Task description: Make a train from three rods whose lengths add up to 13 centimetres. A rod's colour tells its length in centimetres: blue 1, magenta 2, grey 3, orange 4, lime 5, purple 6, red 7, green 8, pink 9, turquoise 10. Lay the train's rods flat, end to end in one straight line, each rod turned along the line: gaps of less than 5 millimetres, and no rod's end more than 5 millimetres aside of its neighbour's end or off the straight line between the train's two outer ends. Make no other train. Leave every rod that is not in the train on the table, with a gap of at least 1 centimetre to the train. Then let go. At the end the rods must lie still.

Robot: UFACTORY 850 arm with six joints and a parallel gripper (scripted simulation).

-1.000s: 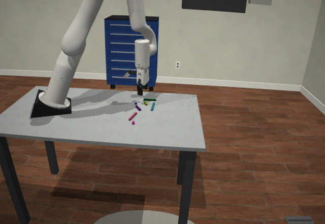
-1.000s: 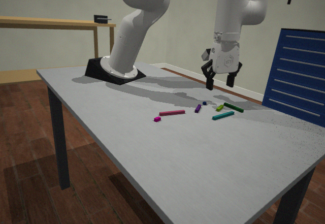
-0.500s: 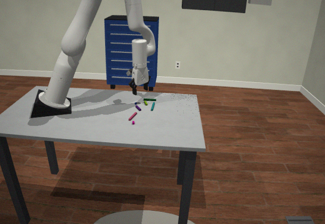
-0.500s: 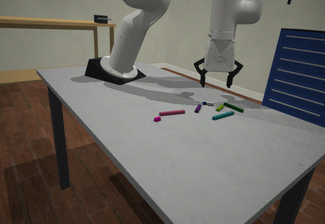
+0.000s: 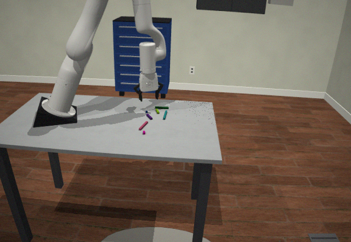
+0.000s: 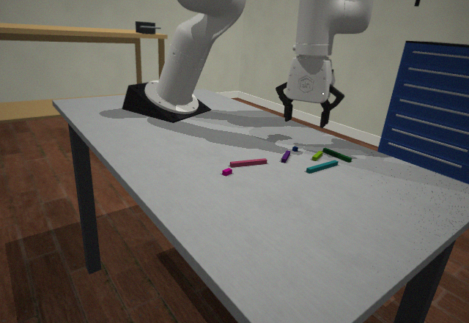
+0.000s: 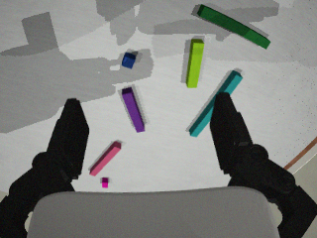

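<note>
Now: the blue rod 80 mm below my hand, 10 mm to the right of it and 10 mm behind it. Round my hand: lime rod 80 mm below, 50 mm ahead, 20 mm to the left; then purple rod 80 mm below, 60 mm to the right, 30 mm ahead; then green rod 80 mm to the left, 80 mm below, 50 mm ahead.
</note>
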